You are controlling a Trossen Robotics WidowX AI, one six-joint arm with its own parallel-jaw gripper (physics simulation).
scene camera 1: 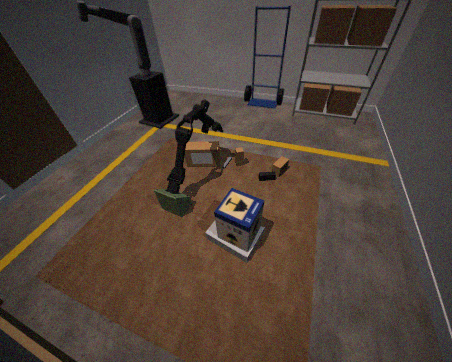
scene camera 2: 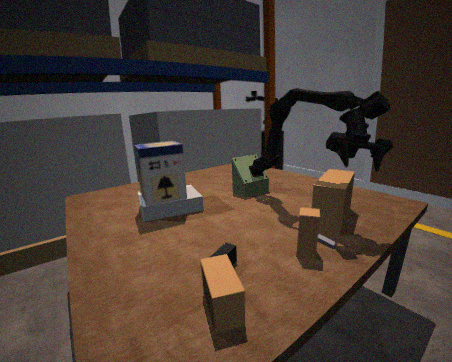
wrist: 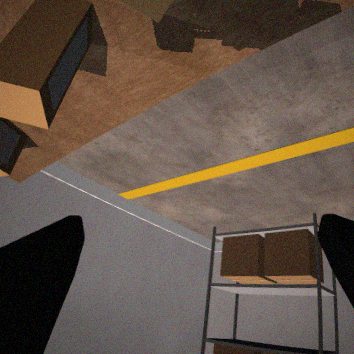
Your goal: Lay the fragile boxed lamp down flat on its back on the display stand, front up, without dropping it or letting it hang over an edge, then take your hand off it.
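Places are measured from the arm's base along level axes (x right, y back, z down), in metres.
Pixels of known places: gripper, fingertip midpoint: [scene camera 1: 220, 129] [scene camera 2: 362, 168] [wrist: 203, 226]; arm's base, origin of the base link: [scene camera 1: 172, 191] [scene camera 2: 256, 171].
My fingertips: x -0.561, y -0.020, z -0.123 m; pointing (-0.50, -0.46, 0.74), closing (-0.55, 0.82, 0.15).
Observation:
Ahead of a thing's pixels: the offset from my fingertips to its top centre.
The boxed lamp @(dx +0.592, dy -0.447, dz -0.054 m) [scene camera 1: 240, 215] [scene camera 2: 162, 172], white with a blue band and a dark lamp picture, stands upright on the low white display stand [scene camera 1: 226, 242] [scene camera 2: 172, 208]. A strip of the stand's top shows beside it in scene camera 2. My gripper [scene camera 1: 220, 128] [scene camera 2: 362, 166] [wrist: 203, 226] is open and empty, with its fingers wide apart. It hangs above and near the tall cardboard box, well away from the boxed lamp. The lamp and the stand do not show in the wrist view.
A tall cardboard box @(dx +0.143, dy +0.082, dz +0.073 m) [scene camera 1: 200, 148] [scene camera 2: 332, 200] and a narrow one @(dx +0.033, dy -0.172, dz +0.103 m) [scene camera 1: 239, 156] [scene camera 2: 308, 232] stand near a flat pale item @(dx +0.069, dy -0.084, dz +0.221 m) [scene camera 2: 327, 241]. Another box @(dx -0.016, dy -0.470, dz +0.144 m) [scene camera 1: 281, 166] [scene camera 2: 225, 295] stands beside a black block @(dx +0.096, dy -0.416, dz +0.183 m) [scene camera 1: 267, 176] [scene camera 2: 227, 253]. The arm rises from a green base [scene camera 1: 172, 202] [scene camera 2: 250, 180].

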